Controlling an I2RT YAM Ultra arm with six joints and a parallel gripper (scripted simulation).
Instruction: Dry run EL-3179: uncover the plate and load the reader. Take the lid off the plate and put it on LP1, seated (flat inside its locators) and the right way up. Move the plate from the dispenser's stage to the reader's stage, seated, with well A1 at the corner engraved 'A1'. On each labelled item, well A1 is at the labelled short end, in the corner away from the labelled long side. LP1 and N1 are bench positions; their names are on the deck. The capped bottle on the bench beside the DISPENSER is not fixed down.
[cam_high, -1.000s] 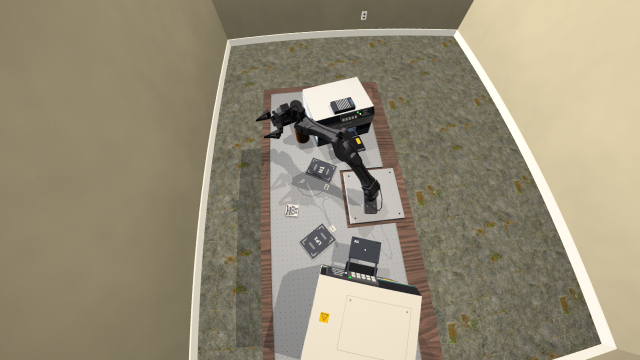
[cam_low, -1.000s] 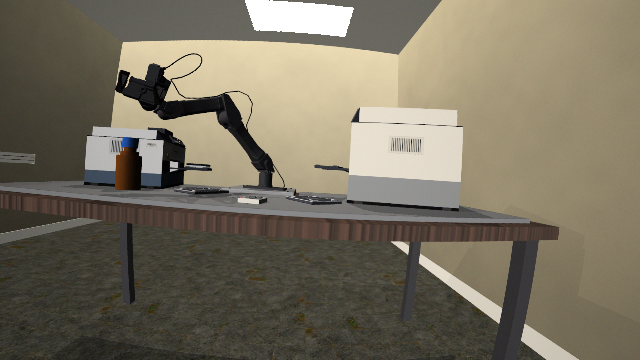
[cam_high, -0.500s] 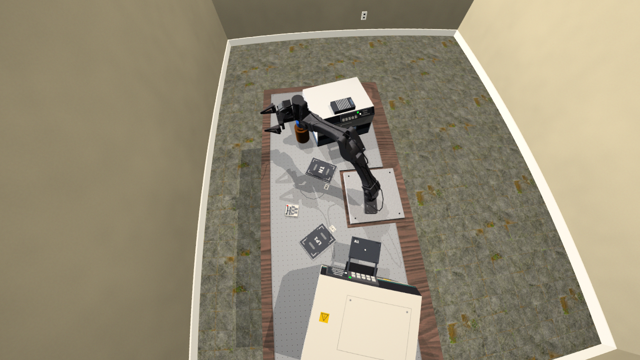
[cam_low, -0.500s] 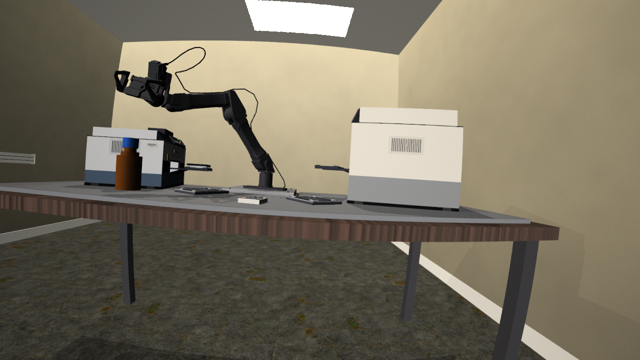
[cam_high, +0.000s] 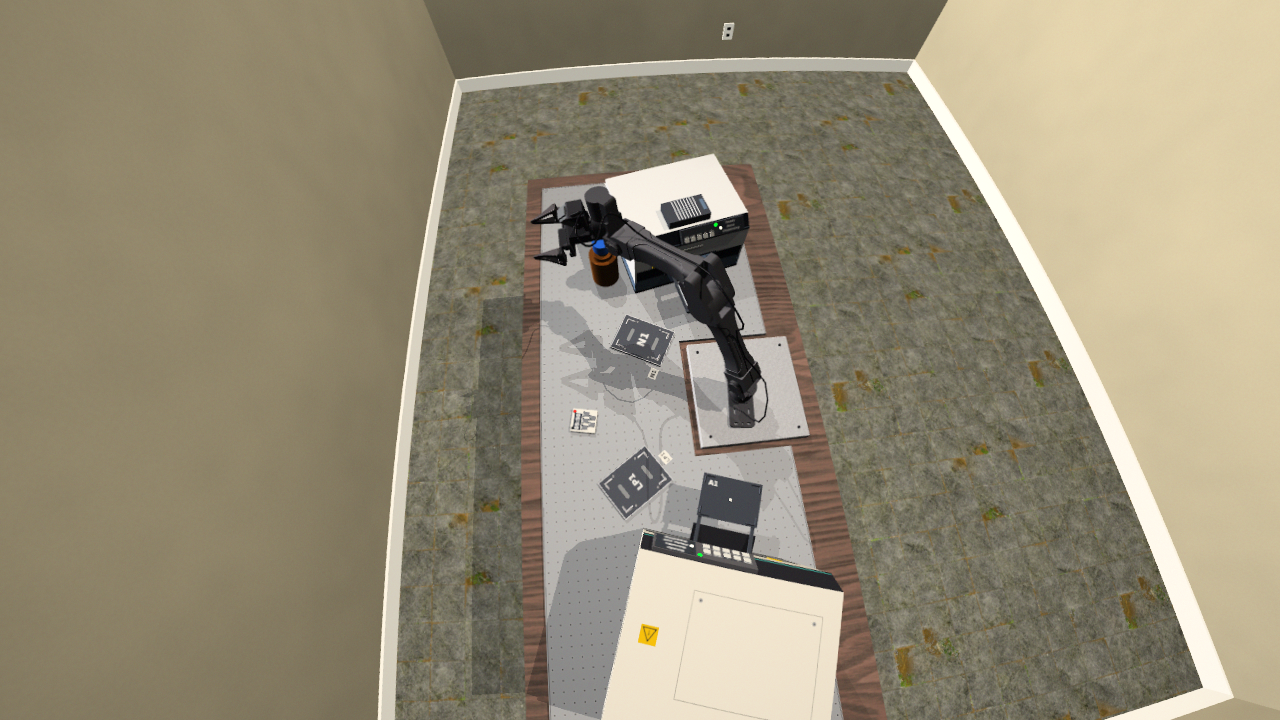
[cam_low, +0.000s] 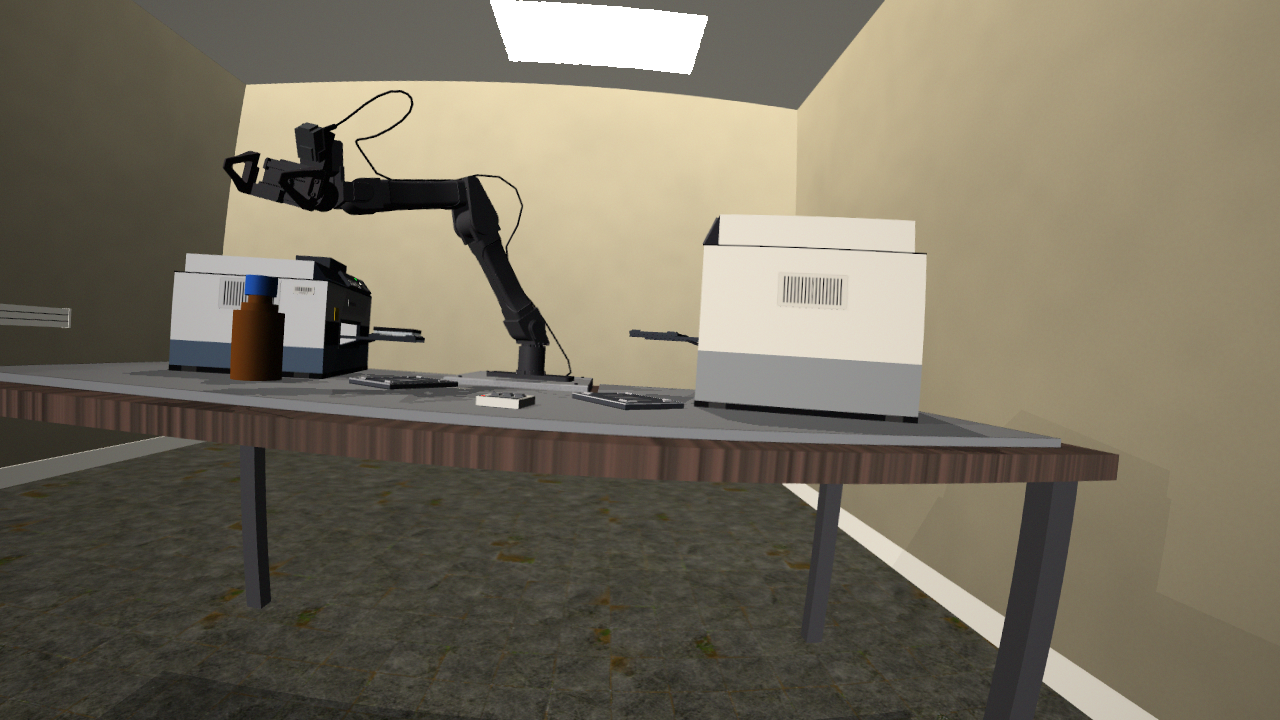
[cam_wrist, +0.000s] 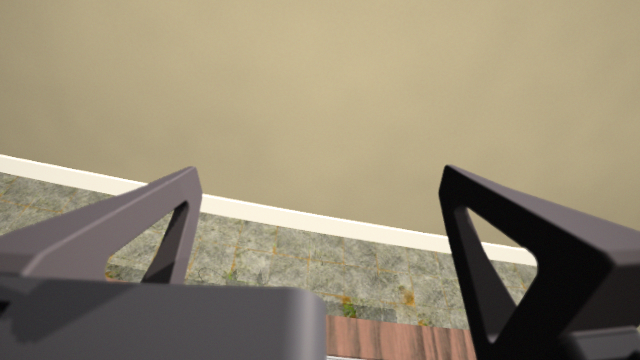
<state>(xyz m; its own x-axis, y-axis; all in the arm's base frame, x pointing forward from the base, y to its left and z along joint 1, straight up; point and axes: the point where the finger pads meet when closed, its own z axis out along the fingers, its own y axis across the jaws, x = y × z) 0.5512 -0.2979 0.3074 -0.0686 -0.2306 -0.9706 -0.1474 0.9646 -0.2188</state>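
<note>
My hand is 450 mm past the lid, 10 mm to the right of it and 210 mm above it. Round my hand: LP1 tag: 340 mm behind, 480 mm to the left, 320 mm below; capped brown bottle: 140 mm behind, 100 mm to the right, 200 mm below; clear well plate: 450 mm behind, 10 mm to the left, 220 mm below.
</note>
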